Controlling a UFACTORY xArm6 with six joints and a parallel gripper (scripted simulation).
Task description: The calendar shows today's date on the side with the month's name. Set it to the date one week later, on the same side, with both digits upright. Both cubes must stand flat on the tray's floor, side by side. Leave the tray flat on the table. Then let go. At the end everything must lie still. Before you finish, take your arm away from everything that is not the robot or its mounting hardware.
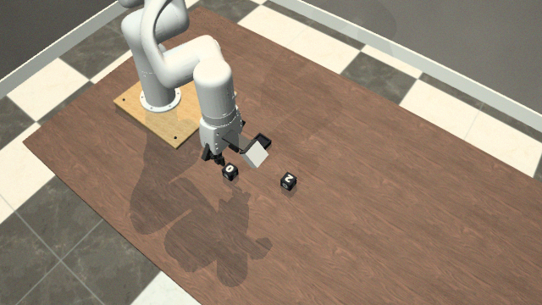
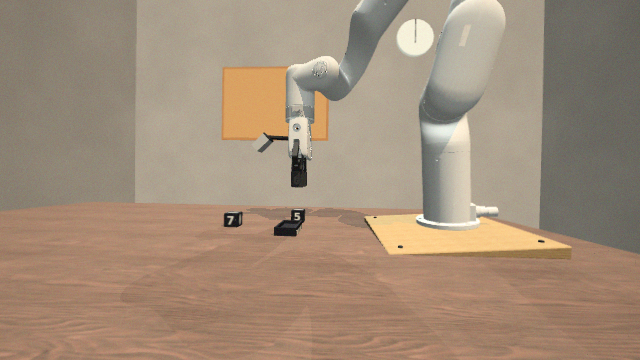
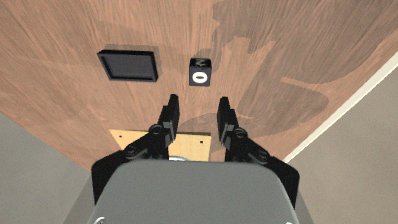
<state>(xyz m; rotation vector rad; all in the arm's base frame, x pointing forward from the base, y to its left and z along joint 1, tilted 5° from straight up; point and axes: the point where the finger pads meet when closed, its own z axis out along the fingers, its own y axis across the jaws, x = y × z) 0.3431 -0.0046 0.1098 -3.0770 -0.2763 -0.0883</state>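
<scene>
The black cube is 9 cm below my hand. Also, from my hand: black tray 2 cm behind, 11 cm to the left, 10 cm below.
</scene>
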